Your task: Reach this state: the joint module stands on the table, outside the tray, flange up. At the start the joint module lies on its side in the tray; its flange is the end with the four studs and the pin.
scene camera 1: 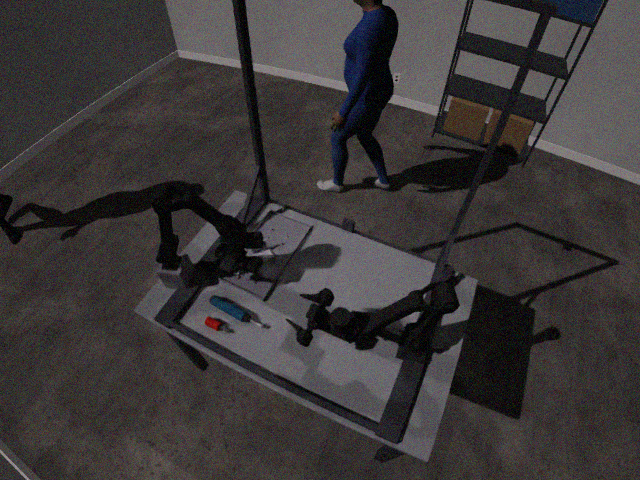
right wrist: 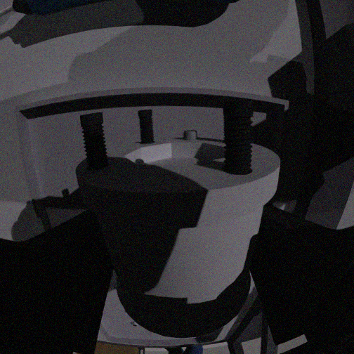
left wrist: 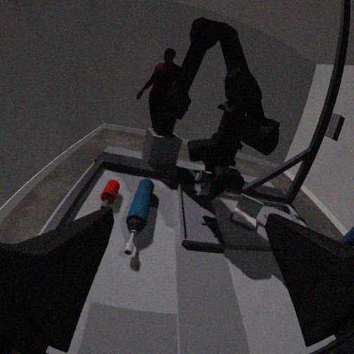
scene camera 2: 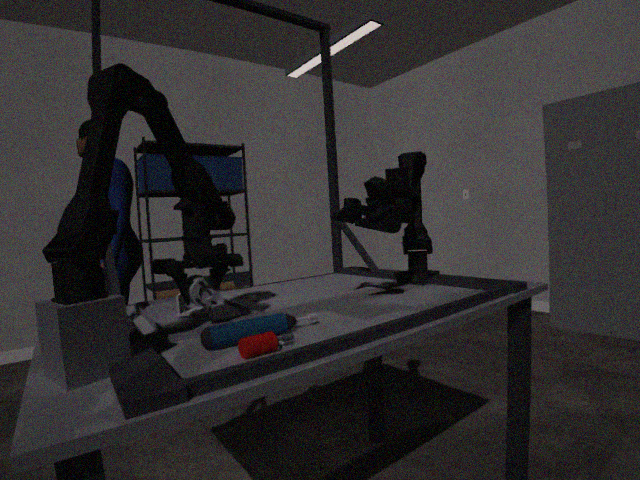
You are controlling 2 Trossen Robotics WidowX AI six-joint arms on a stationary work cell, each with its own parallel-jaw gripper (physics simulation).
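Places are measured from the left arm's base along level axes (x ahead, y left, z up), in centimetres.
Pixels of known places: left gripper, fingertip midpoint: (scene camera 1: 293, 306) (scene camera 2: 343, 220); right gripper, fingertip midpoint: (scene camera 1: 241, 269) (scene camera 2: 201, 302); left arm's base at its link origin: (scene camera 1: 413, 346) (scene camera 2: 418, 271); right arm's base at its link origin: (scene camera 1: 171, 263) (scene camera 2: 79, 299).
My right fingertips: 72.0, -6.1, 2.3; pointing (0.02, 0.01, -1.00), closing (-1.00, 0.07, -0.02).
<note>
For each thing: its middle in the pictures, then the offset to it from my right fingertips, as dx, dy, dz.
- joint module at the middle of its body: (scene camera 2: 202, 291) (scene camera 1: 239, 267) +0.0, +1.0, +2.7
- tray at the middle of its body: (scene camera 2: 192, 311) (scene camera 1: 266, 251) -3.5, -14.7, -4.8
- blue-handled tool at the middle of its body: (scene camera 2: 263, 327) (scene camera 1: 235, 312) -5.4, +16.3, -3.6
The joint module (scene camera 2: 201, 293) (left wrist: 201, 184) (right wrist: 220, 240) is pale grey with a dark far end. It is held on its side just above the tray (scene camera 1: 289, 261) (left wrist: 202, 246) (right wrist: 155, 91). In the right wrist view its flange, dark studs and small pin face the top of the picture. In scene camera 1 the arm hides it. My right gripper (scene camera 2: 200, 287) (left wrist: 207, 192) (right wrist: 177, 200) is shut on the module's body, one finger on each side. My left gripper (scene camera 1: 295, 307) (scene camera 2: 343, 215) (left wrist: 193, 219) is open and empty, above the table, well away from the tray.
A blue-handled tool (scene camera 1: 229, 308) (scene camera 2: 250, 330) (left wrist: 141, 202) and a short red-handled one (scene camera 1: 212, 323) (scene camera 2: 257, 345) (left wrist: 110, 191) lie on the table beside the tray. A pale block (left wrist: 247, 211) sits in the tray. Dark frame beams edge the table; posts rise from it.
</note>
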